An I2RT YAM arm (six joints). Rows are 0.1 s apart.
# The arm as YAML. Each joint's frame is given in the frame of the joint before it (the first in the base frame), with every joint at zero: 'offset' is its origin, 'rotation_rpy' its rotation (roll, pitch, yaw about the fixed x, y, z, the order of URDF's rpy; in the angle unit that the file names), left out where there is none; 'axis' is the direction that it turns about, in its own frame. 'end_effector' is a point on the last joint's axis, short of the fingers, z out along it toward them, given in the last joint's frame.
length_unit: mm
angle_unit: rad
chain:
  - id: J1
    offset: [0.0, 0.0, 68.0]
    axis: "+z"
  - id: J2
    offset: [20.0, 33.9, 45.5]
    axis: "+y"
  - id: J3
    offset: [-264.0, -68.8, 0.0]
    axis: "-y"
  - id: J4
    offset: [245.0, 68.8, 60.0]
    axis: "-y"
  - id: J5
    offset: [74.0, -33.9, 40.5]
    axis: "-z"
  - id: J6
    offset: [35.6, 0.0, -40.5]
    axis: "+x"
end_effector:
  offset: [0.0, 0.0, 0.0]
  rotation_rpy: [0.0, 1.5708, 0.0]
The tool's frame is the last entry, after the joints.
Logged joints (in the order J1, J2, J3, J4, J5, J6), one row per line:
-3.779 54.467 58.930 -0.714 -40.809 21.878
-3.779 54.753 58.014 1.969 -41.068 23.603
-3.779 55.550 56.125 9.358 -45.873 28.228
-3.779 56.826 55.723 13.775 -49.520 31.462
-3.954 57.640 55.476 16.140 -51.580 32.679
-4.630 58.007 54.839 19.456 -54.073 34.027
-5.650 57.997 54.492 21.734 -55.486 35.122
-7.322 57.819 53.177 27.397 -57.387 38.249
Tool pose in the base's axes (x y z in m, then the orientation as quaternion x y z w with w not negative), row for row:
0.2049 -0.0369 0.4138 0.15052 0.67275 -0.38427 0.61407
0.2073 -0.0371 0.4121 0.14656 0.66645 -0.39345 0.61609
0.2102 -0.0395 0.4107 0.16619 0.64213 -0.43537 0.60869
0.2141 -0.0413 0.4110 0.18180 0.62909 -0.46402 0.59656
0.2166 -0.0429 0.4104 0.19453 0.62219 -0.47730 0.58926
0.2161 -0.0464 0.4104 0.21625 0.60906 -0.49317 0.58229
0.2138 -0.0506 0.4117 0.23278 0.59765 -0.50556 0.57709
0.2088 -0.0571 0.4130 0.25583 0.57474 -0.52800 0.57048
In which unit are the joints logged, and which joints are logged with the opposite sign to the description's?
The joints are logged in degrees. Opposite sign: J5, J6.
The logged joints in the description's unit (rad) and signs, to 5 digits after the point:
-0.06596 0.95063 1.02852 -0.01246 0.71225 -0.38184
-0.06596 0.95562 1.01254 0.03437 0.71677 -0.41195
-0.06596 0.96953 0.97957 0.16333 0.80063 -0.49267
-0.06596 0.99180 0.97255 0.24042 0.86429 -0.54912
-0.06901 1.00601 0.96824 0.28170 0.90024 -0.57036
-0.08081 1.01241 0.95712 0.33957 0.94375 -0.59388
-0.09861 1.01224 0.95106 0.37933 0.96841 -0.61299
-0.12779 1.00913 0.92811 0.47817 1.00159 -0.66757

